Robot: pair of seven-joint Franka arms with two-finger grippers.
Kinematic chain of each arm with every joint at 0, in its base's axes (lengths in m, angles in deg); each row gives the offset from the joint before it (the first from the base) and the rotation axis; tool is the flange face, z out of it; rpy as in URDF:
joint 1: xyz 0 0 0.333 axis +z
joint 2: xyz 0 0 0 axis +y
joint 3: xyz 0 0 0.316 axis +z
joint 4: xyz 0.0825 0 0 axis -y
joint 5: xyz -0.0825 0 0.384 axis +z
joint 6: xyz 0 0 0 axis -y
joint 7: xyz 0.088 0 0 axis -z
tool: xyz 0 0 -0.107 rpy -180 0 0
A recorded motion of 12 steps. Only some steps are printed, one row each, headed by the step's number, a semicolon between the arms.
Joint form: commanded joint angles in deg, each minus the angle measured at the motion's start. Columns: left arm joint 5, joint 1, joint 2, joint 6, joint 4, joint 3, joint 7; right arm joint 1, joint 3, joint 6, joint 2, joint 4, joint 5, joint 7.
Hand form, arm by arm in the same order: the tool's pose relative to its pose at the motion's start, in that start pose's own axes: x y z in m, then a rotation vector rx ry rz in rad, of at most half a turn. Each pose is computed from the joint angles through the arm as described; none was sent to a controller.
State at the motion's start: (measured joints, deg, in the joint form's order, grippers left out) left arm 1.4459 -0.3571 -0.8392 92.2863 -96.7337 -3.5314 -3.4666; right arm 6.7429 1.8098 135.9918 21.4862 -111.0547 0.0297 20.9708
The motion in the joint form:
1: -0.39 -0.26 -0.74 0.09 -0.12 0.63 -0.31; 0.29 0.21 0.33 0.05 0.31 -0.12 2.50
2: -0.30 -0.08 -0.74 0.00 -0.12 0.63 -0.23; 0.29 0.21 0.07 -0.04 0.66 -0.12 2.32
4: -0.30 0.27 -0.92 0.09 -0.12 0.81 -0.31; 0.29 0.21 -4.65 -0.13 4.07 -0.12 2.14
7: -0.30 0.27 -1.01 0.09 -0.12 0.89 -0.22; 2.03 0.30 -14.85 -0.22 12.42 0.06 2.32
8: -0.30 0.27 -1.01 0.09 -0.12 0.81 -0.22; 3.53 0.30 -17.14 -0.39 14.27 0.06 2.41
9: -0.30 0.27 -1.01 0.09 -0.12 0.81 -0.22; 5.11 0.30 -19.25 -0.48 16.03 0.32 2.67
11: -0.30 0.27 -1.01 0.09 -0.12 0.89 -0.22; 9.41 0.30 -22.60 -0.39 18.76 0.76 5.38
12: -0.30 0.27 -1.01 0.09 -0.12 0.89 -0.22; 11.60 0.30 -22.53 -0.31 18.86 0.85 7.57
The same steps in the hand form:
1: -0.0034 -0.0031 -0.0059 -0.0074 0.0118 -0.0124; 0.0002 -0.0058 -0.0022 0.0043 0.0093 0.0338
2: -0.0035 -0.0049 -0.0057 -0.0059 0.0102 -0.0141; 0.0017 -0.0064 -0.0053 0.0054 0.0122 0.0306
4: -0.0040 -0.0100 -0.0074 -0.0066 0.0147 -0.0248; 0.0109 -0.0100 -0.0242 -0.0028 -0.0074 0.0275
7: -0.0045 -0.0108 -0.0082 -0.0068 0.0162 -0.0247; 0.0225 -0.0370 -0.0739 -0.0106 -0.0378 0.0007
8: -0.0045 -0.0101 -0.0082 -0.0066 0.0163 -0.0233; 0.0188 -0.0541 -0.0870 -0.0118 -0.0428 -0.0240
9: -0.0045 -0.0101 -0.0082 -0.0066 0.0163 -0.0233; 0.0136 -0.0721 -0.0988 -0.0093 -0.0493 -0.0449
11: -0.0045 -0.0108 -0.0082 -0.0068 0.0162 -0.0247; -0.0068 -0.1180 -0.1147 -0.0081 -0.0654 -0.0697
12: -0.0045 -0.0108 -0.0082 -0.0068 0.0162 -0.0247; -0.0197 -0.1399 -0.1147 -0.0065 -0.0657 -0.0690

